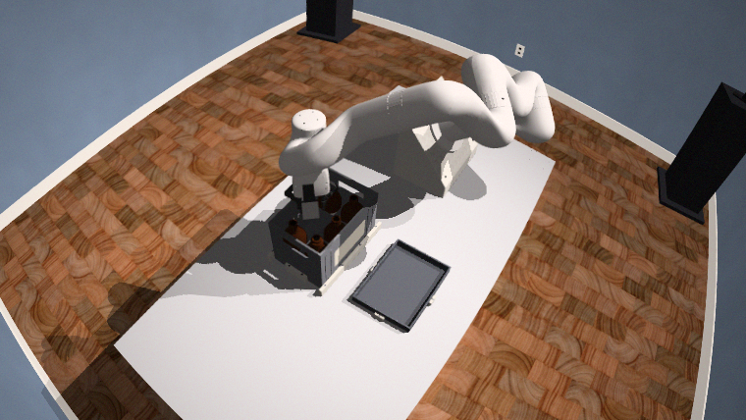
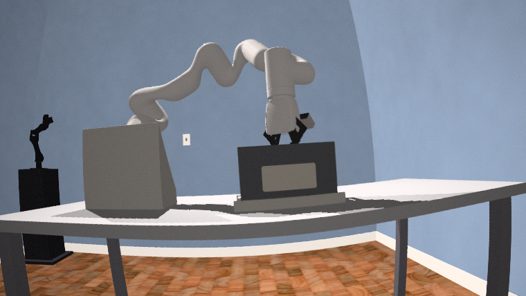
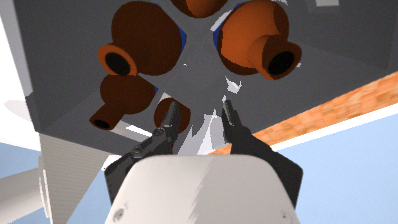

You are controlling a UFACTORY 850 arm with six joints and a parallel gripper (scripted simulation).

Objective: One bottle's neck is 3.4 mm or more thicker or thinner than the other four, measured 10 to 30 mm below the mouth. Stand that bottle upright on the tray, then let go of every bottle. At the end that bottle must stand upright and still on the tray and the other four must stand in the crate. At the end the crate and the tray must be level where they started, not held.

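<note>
Now: hand 70 mm above the dark grey crate, 40 mm to the right of it and 10 mm short of it. From my hand the other things lie so: dark tray: 320 mm to the left, 150 mm below, 30 mm ahead; bottle: 100 mm ahead, 80 mm to the left, 70 mm below.
</note>
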